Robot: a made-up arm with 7 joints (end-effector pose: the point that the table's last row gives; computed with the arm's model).
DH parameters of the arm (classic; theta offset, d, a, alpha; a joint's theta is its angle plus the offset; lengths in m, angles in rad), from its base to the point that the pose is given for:
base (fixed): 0 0.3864 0 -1.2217
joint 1: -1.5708 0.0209 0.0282 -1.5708
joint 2: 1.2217 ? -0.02 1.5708
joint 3: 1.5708 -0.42 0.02 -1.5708
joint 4: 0 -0.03 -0.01 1.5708
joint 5: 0 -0.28 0.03 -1.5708
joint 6: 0 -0.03 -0.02 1.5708
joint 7: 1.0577 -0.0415 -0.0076 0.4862
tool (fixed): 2.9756 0.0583 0 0
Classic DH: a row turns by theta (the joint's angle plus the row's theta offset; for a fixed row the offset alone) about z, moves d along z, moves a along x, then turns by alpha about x.
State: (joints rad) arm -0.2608 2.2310 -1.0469 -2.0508 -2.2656 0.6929 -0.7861
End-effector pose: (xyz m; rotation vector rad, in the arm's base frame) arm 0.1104 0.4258 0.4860 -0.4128 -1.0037 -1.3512
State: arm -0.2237 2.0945 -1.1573 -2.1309 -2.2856 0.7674 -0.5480
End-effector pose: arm 0.0932 0.4203 0.3964 -0.8526 -1.0565 -1.0210
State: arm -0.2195 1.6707 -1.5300 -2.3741 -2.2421 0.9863 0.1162
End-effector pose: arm 0.0008 0.3063 0.1975 -1.9502 -0.8676 0.2214
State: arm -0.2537 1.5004 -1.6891 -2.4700 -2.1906 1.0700 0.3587
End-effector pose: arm -0.0366 0.2432 0.1648 -2.2504 -0.6019 0.7652
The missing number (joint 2, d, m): -0.04
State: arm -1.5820 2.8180 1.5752 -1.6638 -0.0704 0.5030 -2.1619
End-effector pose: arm -0.5343 0.0448 0.4216 -0.2601 1.1066 1.1360
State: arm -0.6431 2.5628 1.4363 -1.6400 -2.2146 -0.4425 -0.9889
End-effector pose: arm -0.3379 0.0290 0.8737 -1.4086 2.0611 1.3832
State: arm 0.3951 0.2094 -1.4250 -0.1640 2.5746 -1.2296 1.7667
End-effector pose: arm -0.2989 0.1073 -0.2053 0.6366 -0.6505 0.3018
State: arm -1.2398 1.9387 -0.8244 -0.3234 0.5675 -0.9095 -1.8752
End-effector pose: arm 0.0723 0.6998 0.6089 -0.8225 -2.6460 -0.2355
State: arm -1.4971 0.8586 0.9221 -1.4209 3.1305 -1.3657 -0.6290
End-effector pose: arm 0.2708 0.4394 0.6557 -0.5324 -2.1101 0.5820
